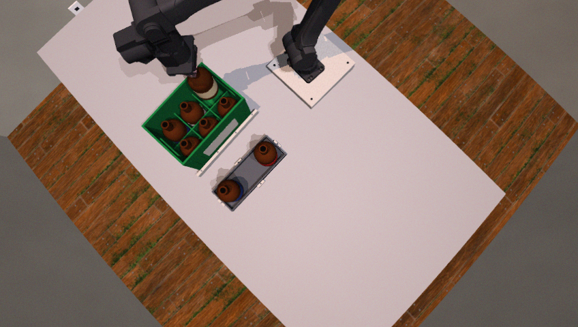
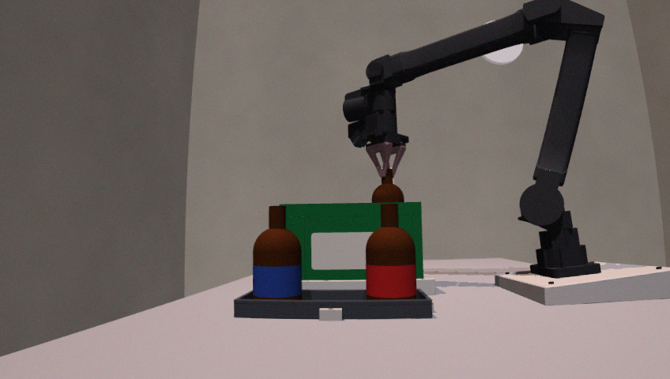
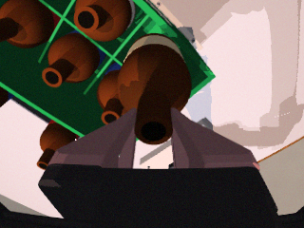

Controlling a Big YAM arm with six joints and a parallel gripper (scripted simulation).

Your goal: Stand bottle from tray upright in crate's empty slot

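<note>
Now: hand 170 mm above the green crate, 80 mm short of it and 50 mm to the right of it. Round my hand: dark tray (280 mm to the left, 240 mm below, 80 mm ahead).
</note>
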